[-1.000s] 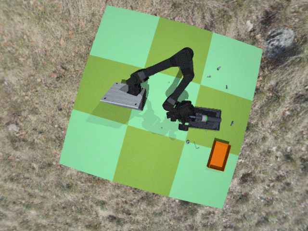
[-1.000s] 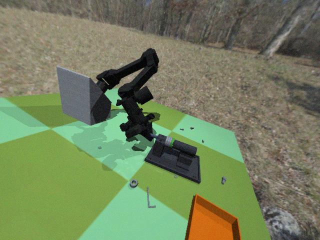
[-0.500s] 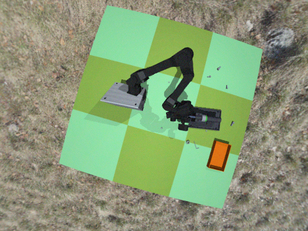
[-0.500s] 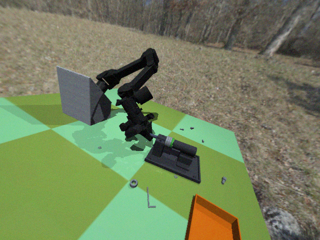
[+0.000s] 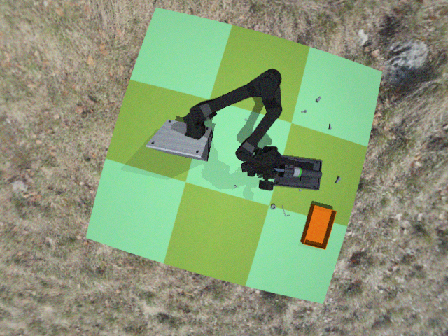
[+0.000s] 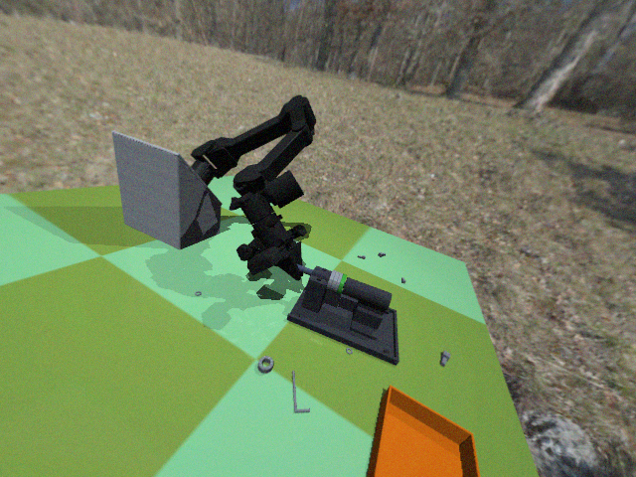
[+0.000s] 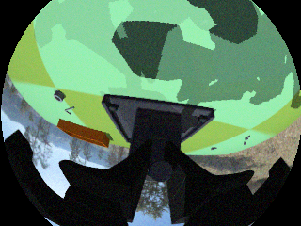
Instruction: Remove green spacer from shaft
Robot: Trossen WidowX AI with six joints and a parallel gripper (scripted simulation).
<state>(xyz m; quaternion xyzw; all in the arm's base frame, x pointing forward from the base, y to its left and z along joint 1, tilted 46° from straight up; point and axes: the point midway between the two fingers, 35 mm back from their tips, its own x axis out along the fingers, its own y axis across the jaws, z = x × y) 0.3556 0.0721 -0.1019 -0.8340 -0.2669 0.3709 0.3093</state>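
Now: the grey shaft 40 mm ahead of my gripper tip, 20 mm above it and 10 mm to the left of it. From my gripper tip the other things lie so: orange tray 310 mm ahead, 190 mm to the right, 50 mm below; light grey spacer 70 mm ahead, 20 mm to the left, 20 mm above; green spacer 90 mm ahead, 20 mm to the left, 20 mm above.
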